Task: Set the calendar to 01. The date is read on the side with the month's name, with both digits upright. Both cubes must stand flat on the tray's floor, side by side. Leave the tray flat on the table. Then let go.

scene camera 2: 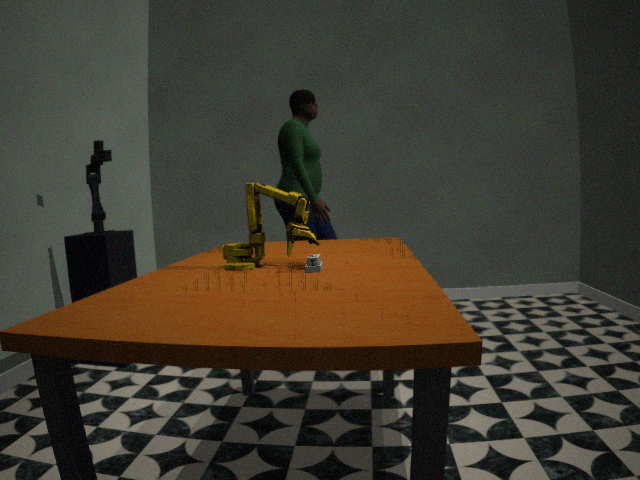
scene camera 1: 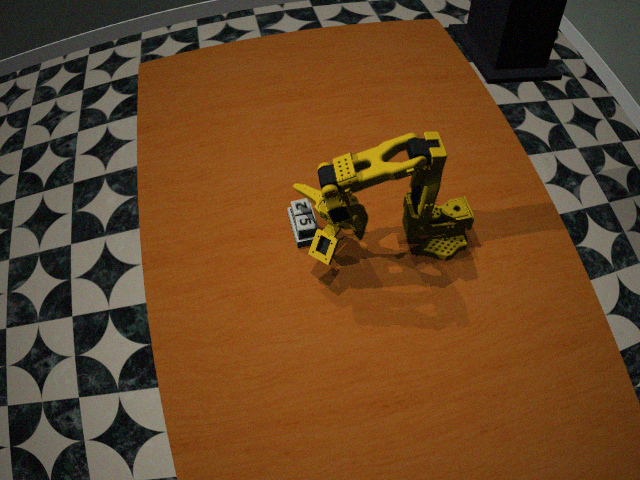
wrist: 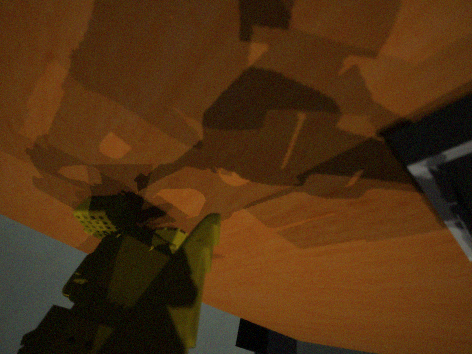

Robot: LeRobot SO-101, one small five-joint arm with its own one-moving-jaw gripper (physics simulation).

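The white tray (scene camera 1: 292, 225) (scene camera 2: 313, 268) (wrist: 434, 129) lies flat on the table beside the gripper; part of it shows at the wrist view's right edge. Two white cubes stand in it side by side. One cube (scene camera 1: 301, 206) has a sideways 2 on top, the other cube (scene camera 1: 306, 220) a sideways 5. A dark stretch shows at the tray's near end. The month's name and the front digits cannot be read. My gripper (scene camera 1: 327, 210) (scene camera 2: 303, 249) is wide open and empty, above the table on the arm-base side of the tray. The wrist view shows one jaw.
The arm's yellow base (scene camera 1: 439, 227) (scene camera 2: 240, 255) stands on the orange table (scene camera 1: 310, 361) (scene camera 2: 248, 315). Arm shadows fall on the table. A dark pedestal (scene camera 1: 522, 38) (scene camera 2: 100, 263) stands beyond the table edge. A person (scene camera 2: 299, 160) in green stands behind the table.
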